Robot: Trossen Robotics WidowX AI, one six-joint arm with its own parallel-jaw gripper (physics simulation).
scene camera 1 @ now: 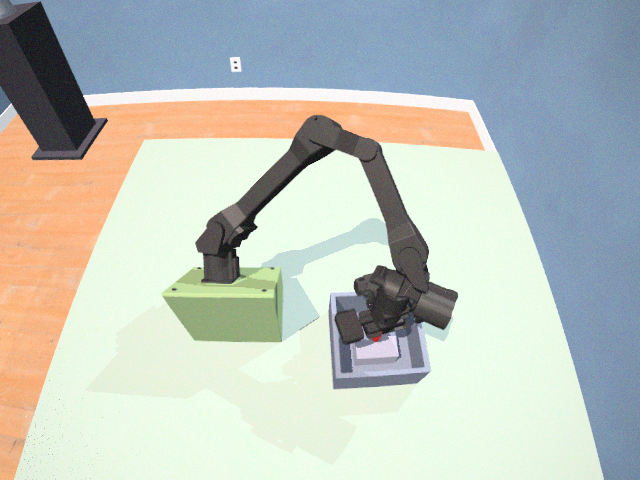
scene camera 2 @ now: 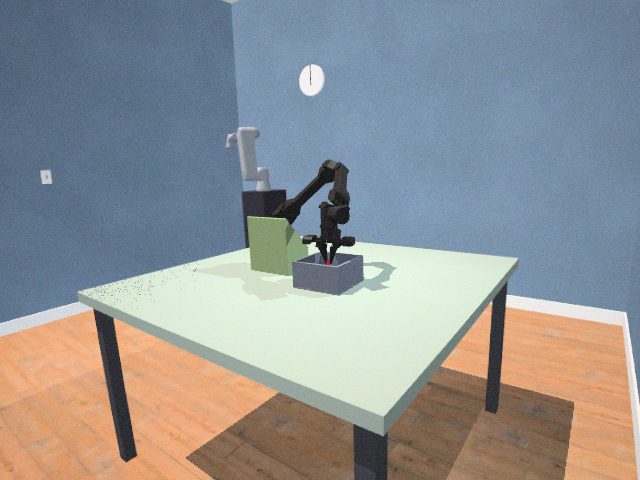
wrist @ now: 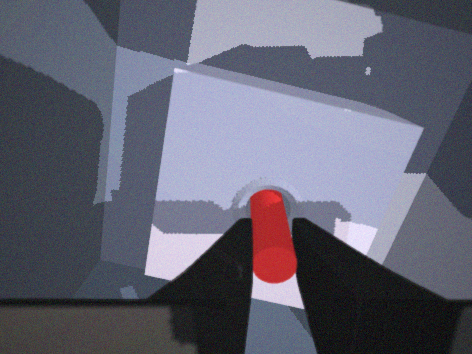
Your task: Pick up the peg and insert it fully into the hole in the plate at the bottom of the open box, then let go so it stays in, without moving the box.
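Where they show: gripper, fingertip midpoint: [scene camera 1: 377, 333] [scene camera 2: 328, 263] [wrist: 271, 230]; arm's base, origin of the base link: [scene camera 1: 221, 279] [scene camera 2: 275, 231].
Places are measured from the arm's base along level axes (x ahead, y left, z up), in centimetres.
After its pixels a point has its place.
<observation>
The red peg [scene camera 1: 376, 338] @[x 32.7, y -7.2, z -8.7 cm] [scene camera 2: 328, 262] @[x 33.4, y -7.0, z -7.8 cm] [wrist: 272, 235] @[x 32.7, y -6.0, z -7.8 cm] is held between the fingers of my gripper [scene camera 2: 329, 260] @[x 32.8, y -6.2, z -8.5 cm] [wrist: 271, 230] @[x 32.8, y -6.2, z -8.5 cm], which is shut on it inside the open box [scene camera 1: 382, 378] @[x 33.8, y -15.9, z -8.8 cm] [scene camera 2: 315, 277] @[x 34.3, y -15.8, z -11.1 cm]. In the wrist view the peg's far end overlaps the round hole of the pale plate [scene camera 1: 376, 352] @[x 33.0, y -9.7, z -10.5 cm] [wrist: 280, 145] @[x 32.3, y -3.8, z -10.5 cm]. Most of the hole is hidden behind the peg, and whether the tip is inside it cannot be told. A good length of the peg stands clear of the plate. In scene camera 1 the gripper covers the rear part of the box.
The box's grey-blue walls surround the plate and fingers. The arm's green base block [scene camera 1: 232, 317] @[x 3.3, y -7.3, z -2.1 cm] [scene camera 2: 267, 245] @[x 2.1, y -7.4, z -4.6 cm] stands on the pale green table [scene camera 1: 491, 403] @[x 60.6, y -19.8, z -16.3 cm] [scene camera 2: 336, 330] @[x 59.2, y -37.9, z -16.3 cm], left of the box in scene camera 1. A dark pedestal [scene camera 1: 51, 82] [scene camera 2: 263, 204] stands beyond the table.
</observation>
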